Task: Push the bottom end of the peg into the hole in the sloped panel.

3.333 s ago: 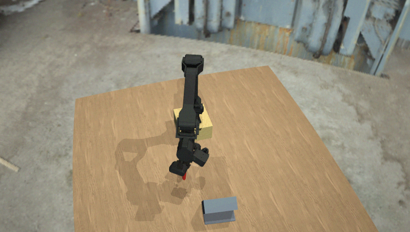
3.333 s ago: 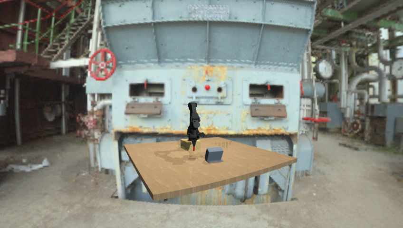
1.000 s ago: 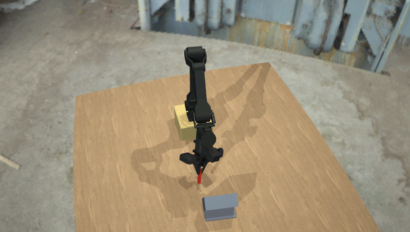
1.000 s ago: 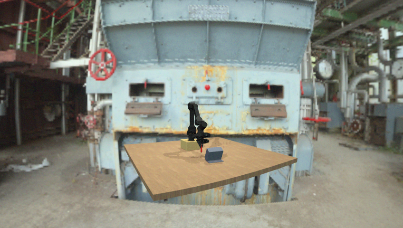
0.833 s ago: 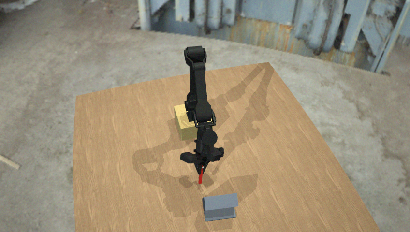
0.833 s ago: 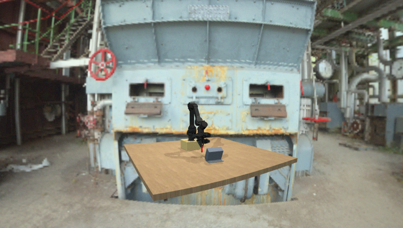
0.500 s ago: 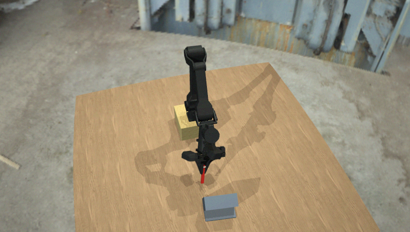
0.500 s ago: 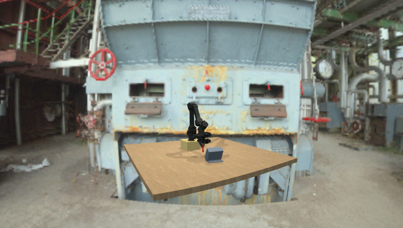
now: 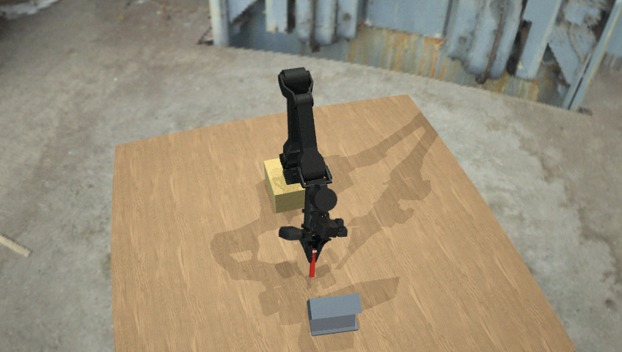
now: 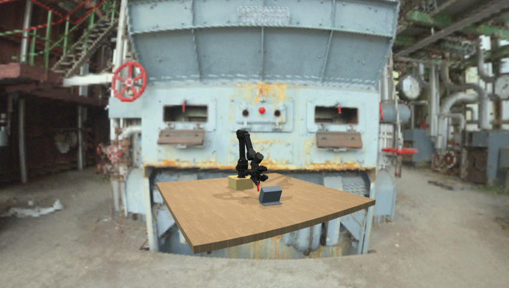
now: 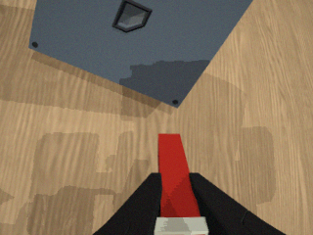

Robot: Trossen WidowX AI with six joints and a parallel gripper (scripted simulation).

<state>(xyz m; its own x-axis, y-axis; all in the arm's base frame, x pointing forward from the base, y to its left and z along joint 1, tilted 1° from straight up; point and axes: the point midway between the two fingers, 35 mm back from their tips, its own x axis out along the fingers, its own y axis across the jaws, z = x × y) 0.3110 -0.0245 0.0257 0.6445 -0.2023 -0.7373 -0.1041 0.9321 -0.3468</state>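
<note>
The sloped panel lies 130 mm ahead of my gripper tip, 20 mm to the left of it and 40 mm below it. Also, from my gripper tip: red square peg 10 mm behind, 10 mm above.
</note>
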